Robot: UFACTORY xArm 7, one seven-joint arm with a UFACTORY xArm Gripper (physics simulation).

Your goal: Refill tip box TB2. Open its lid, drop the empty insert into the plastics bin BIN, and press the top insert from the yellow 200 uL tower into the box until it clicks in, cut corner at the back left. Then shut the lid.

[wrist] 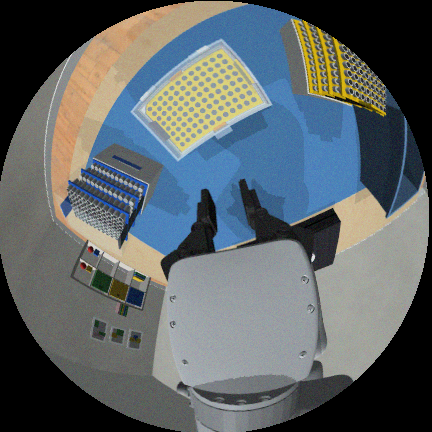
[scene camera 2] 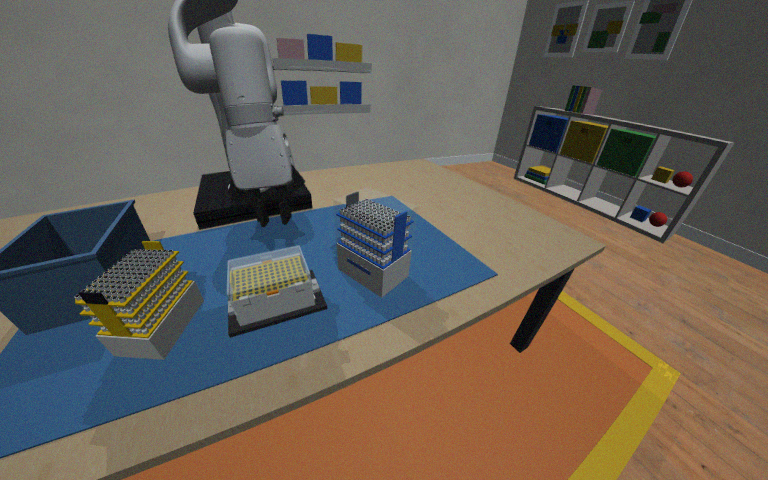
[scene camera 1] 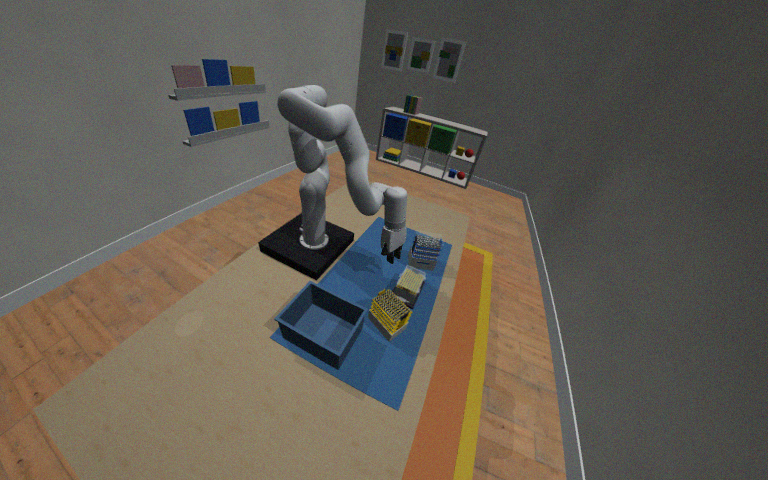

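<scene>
The tip box TB2 (scene camera 1: 408, 285) (scene camera 2: 274, 294) (wrist: 204, 102) stands on the blue mat with its clear lid shut. A yellow insert with empty holes shows through the lid. The yellow tower (scene camera 1: 389, 314) (scene camera 2: 138, 302) (wrist: 340, 65) holds several stacked yellow inserts with tips, to the left of the box in the scene camera 2 view. The bin (scene camera 1: 321, 325) (scene camera 2: 67, 254) (wrist: 387, 160) is a dark blue open container beyond that tower. My gripper (scene camera 1: 391, 259) (scene camera 2: 274, 221) (wrist: 225, 192) is open, partly spread and empty, pointing down above the mat on the robot's side of the box.
A blue tower (scene camera 1: 425, 250) (scene camera 2: 374, 243) (wrist: 110, 192) with several inserts stands on the other side of the box from the yellow tower. The blue mat (scene camera 1: 373, 373) (scene camera 2: 447, 266) lies on the tan table. The black robot base (scene camera 1: 283, 249) (scene camera 2: 209, 198) (wrist: 327, 240) is behind the gripper.
</scene>
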